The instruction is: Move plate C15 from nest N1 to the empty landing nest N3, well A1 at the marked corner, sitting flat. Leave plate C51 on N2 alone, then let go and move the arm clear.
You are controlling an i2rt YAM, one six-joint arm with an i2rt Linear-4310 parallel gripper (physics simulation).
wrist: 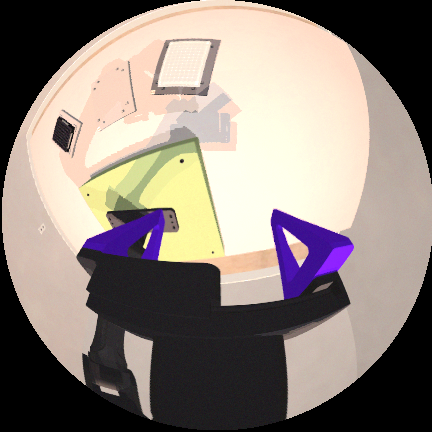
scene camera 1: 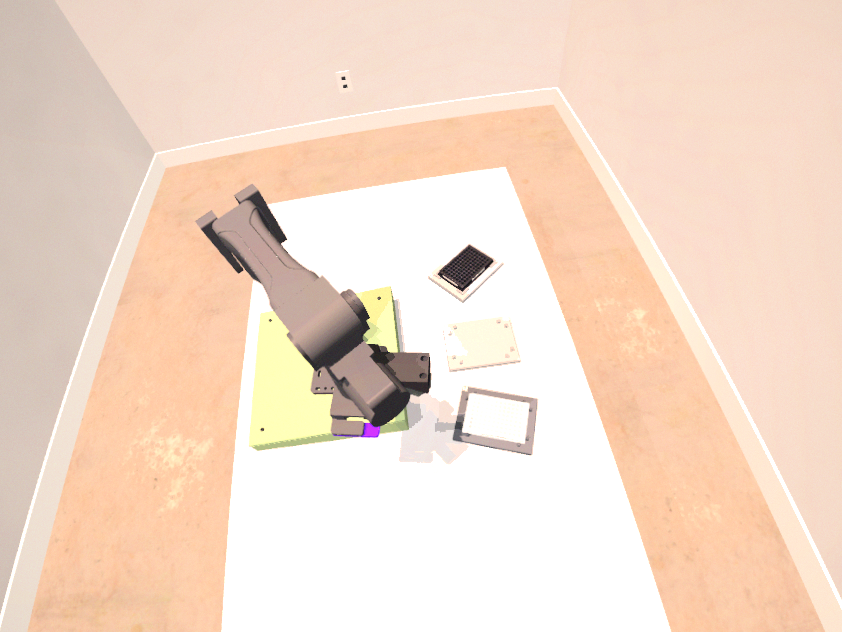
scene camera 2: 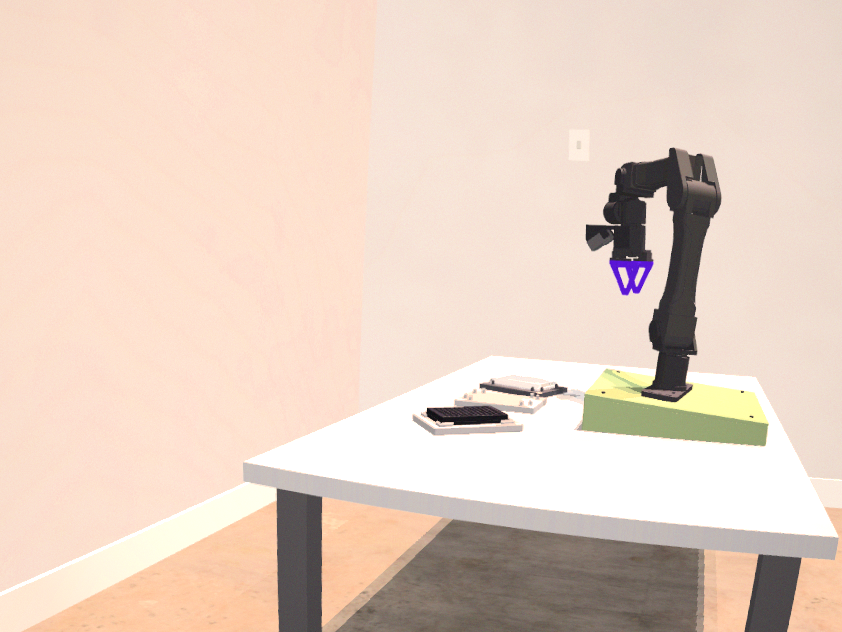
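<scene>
A white plate (scene camera 1: 498,417) (scene camera 2: 522,383) (wrist: 184,62) sits in a dark grey nest (scene camera 1: 493,446) (wrist: 210,67). A black plate (scene camera 1: 467,266) (scene camera 2: 467,414) (wrist: 63,134) sits in a light nest (scene camera 1: 463,293) (scene camera 2: 476,428) (wrist: 77,131). Between them lies an empty cream nest (scene camera 1: 482,343) (scene camera 2: 501,400) (wrist: 112,97) with small corner pegs. No plate or nest labels are readable, nor is the marked corner. My gripper (scene camera 2: 631,292) (wrist: 217,214) is open and empty, its purple fingers pointing down, high above the table and to the side of all three nests. In scene camera 1 the arm hides most of it.
The arm stands on a yellow-green base block (scene camera 1: 285,408) (scene camera 2: 669,428) (wrist: 200,200) on the white table (scene camera 1: 408,544) (scene camera 2: 544,476). The nests stand in a row beside the block. The arm's shadow falls on the table near the dark nest. Walls stand beyond the table.
</scene>
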